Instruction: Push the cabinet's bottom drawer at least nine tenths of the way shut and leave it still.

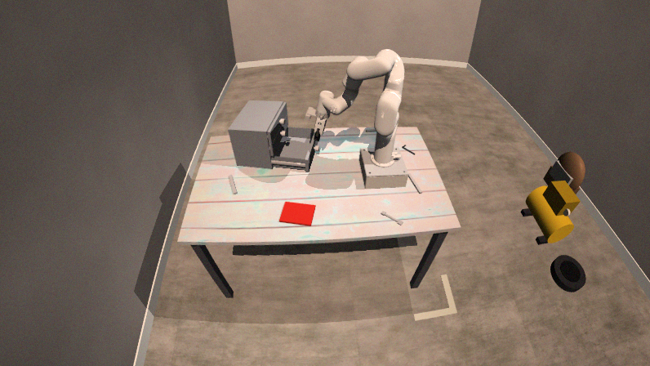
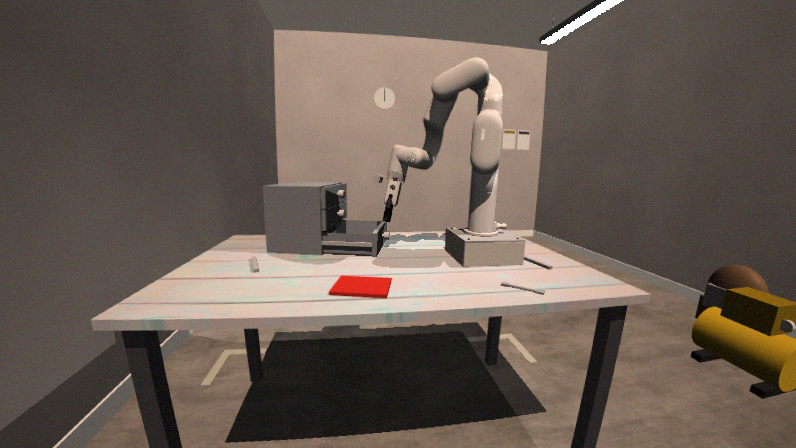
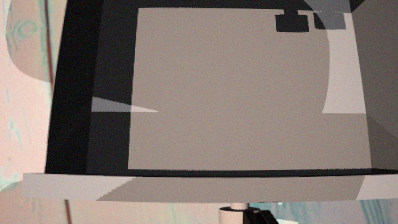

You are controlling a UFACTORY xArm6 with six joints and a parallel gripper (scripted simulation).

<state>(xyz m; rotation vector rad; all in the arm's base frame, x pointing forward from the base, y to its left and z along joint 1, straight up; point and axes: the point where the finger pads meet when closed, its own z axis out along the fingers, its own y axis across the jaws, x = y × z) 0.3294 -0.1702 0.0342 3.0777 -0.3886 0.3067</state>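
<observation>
My gripper is now 12 cm short of the bottom drawer, 3 cm to the left of it and 10 cm above it. Round my hand: flat red square (12 cm ahead, 42 cm to the left, 12 cm below); then tool (54 cm behind, 2 cm to the right, 12 cm below).
</observation>
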